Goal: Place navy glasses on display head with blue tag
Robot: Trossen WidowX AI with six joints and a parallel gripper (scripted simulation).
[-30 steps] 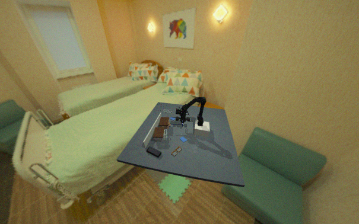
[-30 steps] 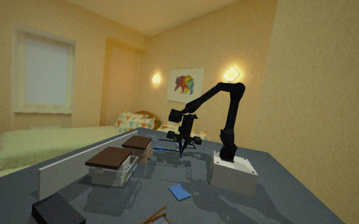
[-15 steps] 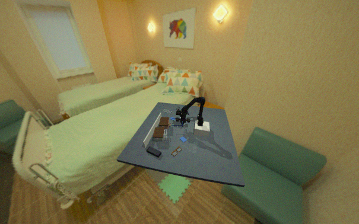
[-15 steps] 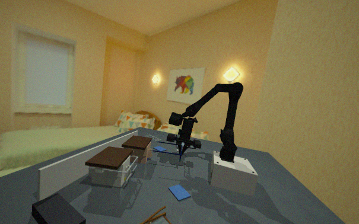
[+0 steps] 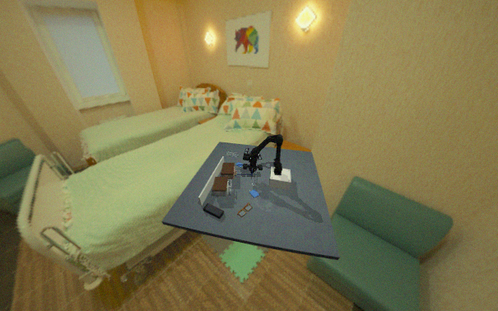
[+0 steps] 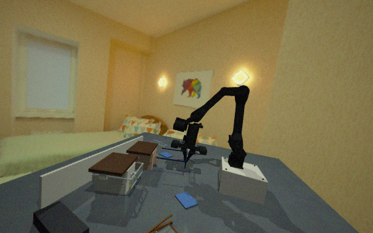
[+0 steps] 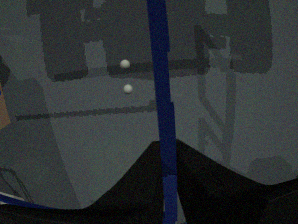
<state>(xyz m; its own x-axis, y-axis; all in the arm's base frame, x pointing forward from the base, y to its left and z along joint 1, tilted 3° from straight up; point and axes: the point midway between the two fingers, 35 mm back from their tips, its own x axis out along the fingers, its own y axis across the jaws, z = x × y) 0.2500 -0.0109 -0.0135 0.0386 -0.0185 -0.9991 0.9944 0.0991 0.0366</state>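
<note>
The display head lies 220 mm ahead of my gripper tip, 20 mm to the right of it and 10 mm below it. The rest, counted from my gripper tip: dark case: 280 mm ahead, 430 mm to the left, 50 mm below; pale head: 240 mm ahead, 200 mm to the left, 10 mm below; upright panel: 370 mm ahead, 80 mm to the left, 10 mm below.
</note>
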